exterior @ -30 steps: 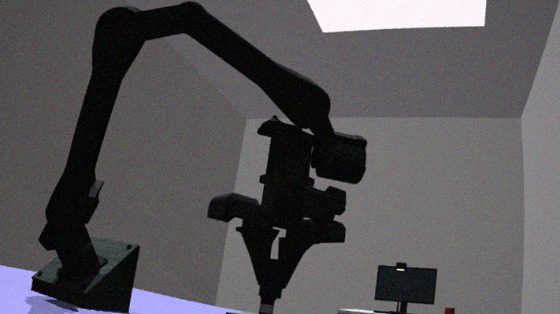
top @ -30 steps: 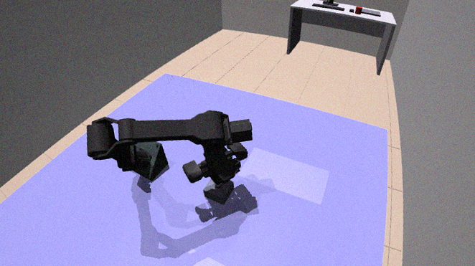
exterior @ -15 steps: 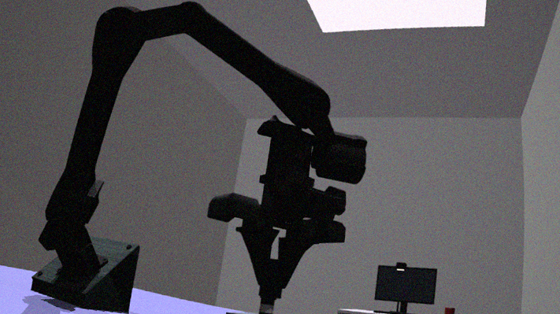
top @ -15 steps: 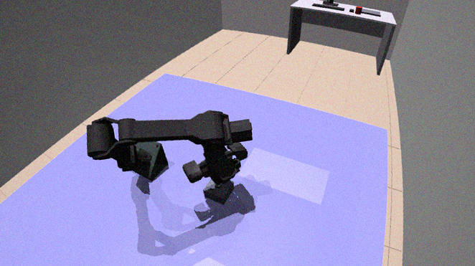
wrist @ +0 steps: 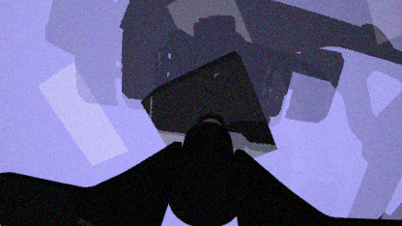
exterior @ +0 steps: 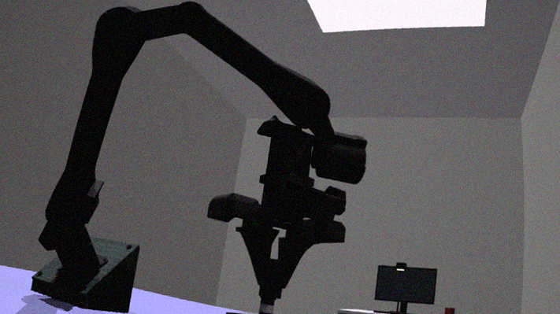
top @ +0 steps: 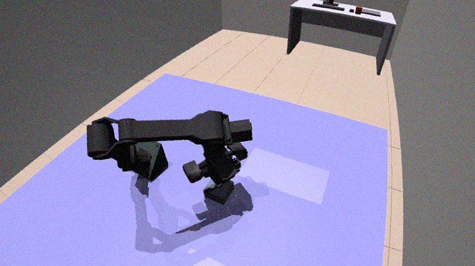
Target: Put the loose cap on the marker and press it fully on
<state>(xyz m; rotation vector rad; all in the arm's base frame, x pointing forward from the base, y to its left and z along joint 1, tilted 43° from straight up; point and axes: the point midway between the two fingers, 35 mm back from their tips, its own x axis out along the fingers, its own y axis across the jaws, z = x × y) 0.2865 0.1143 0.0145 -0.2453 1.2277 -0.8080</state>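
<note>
Now: gripper tip 1 cm below the black cap. Round my gripper tip: grey holder block (6 cm below).
</note>
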